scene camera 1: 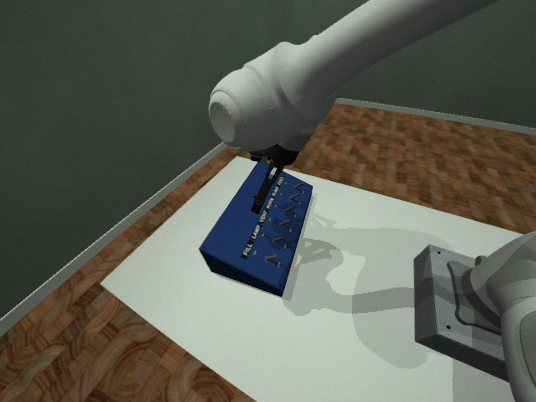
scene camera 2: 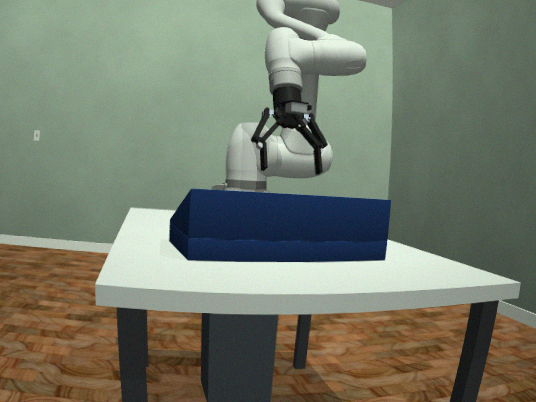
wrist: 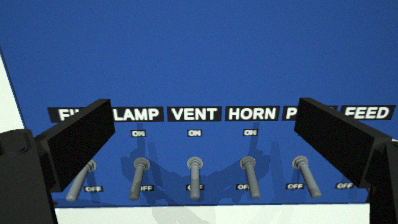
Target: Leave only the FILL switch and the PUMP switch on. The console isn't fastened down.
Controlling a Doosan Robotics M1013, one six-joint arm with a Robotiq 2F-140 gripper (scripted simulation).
my gripper: scene camera 1 263, 196; scene camera 2; wrist
blue console: scene camera 1; scene camera 2 209, 225; wrist
same spot on my gripper: (scene camera 2: 318, 145) = (wrist: 28, 151)
same spot on blue console: (wrist: 204, 105) = (scene camera 1: 261, 212)
